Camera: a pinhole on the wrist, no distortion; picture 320 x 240 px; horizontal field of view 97.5 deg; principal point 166.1 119.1 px. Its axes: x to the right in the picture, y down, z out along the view. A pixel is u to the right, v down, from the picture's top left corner.
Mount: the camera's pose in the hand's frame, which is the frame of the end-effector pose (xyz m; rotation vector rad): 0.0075 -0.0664 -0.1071 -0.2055 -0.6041 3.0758
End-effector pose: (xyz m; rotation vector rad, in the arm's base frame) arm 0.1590 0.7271 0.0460 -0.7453 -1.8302 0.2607
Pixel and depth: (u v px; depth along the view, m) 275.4 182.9 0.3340
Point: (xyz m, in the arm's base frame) 0.0030 0.3171 -0.0520
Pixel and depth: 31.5 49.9 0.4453
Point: -0.3324 0.9924 0.1811
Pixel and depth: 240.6 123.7 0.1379
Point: 0.1250 0.5847 0.0408
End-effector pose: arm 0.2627 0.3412 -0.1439 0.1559 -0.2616 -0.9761
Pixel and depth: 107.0 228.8 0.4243
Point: -0.1436 -0.0739 -0.0837
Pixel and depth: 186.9 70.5 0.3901
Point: 0.0540 0.3754 0.1011
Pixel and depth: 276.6 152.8 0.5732
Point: -0.4149 0.5421 -0.0221
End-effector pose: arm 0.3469 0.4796 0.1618 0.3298 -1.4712 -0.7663
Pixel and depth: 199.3 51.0 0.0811
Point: 0.3527 0.4456 0.1040
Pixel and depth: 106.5 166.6 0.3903
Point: 0.0347 0.2074 0.0660
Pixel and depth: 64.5 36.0 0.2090
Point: 0.1831 0.4103 0.2541
